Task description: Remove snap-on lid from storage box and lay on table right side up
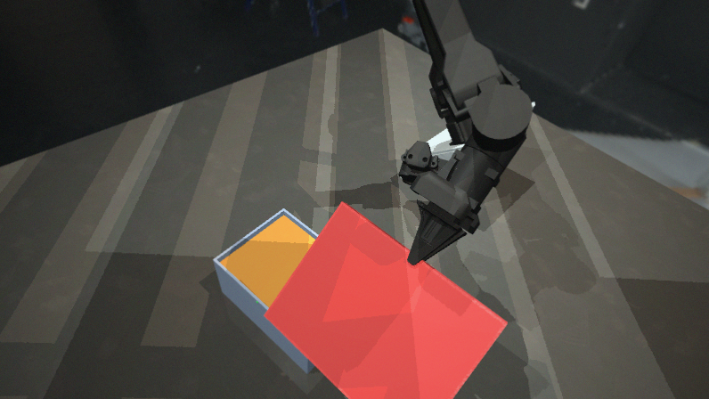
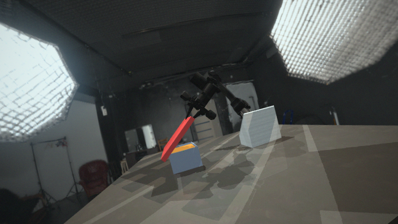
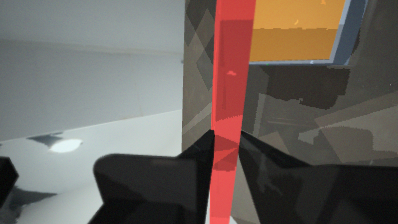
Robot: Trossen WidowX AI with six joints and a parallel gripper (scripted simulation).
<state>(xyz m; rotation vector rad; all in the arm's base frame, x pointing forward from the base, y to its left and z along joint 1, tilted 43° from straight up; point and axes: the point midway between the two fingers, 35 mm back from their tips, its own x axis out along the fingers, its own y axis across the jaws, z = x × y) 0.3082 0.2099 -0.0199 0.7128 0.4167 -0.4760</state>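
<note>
The red lid lies 60 mm ahead of my gripper tip, 50 mm below it and 10 mm to the left of it. From my gripper tip the other things lie so: storage box (190 mm below, 150 mm to the right, 80 mm ahead).
</note>
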